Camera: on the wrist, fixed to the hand. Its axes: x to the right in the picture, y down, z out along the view.
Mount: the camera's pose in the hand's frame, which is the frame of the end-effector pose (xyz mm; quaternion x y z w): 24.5 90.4 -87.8 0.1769 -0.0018 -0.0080 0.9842
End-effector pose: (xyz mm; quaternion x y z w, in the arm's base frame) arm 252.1 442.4 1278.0 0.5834 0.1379 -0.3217 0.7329
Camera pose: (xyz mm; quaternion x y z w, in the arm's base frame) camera 343.0 527.8 1308.4 0.7021 0.0822 -0.3479 0.6158
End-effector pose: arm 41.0 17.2 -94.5 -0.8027 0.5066 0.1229 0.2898
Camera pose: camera -36.2 -81.6 -66.9 -0.7426 0.5134 0.0305 0.4291
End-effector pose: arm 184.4 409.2 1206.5 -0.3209 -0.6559 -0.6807 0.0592
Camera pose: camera 178.9 323.8 1302.2 -0.3013 -0.7686 -0.5538 0.1084
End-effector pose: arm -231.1 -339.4 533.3 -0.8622 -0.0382 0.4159 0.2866
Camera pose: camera -165.9 -447.8 511.7 -0.7968 0.0286 0.4154 0.4379
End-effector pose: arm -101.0 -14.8 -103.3 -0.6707 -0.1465 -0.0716 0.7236
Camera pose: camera -40.5 -91.4 -186.6 -0.5310 -0.1635 -0.0491 0.8300
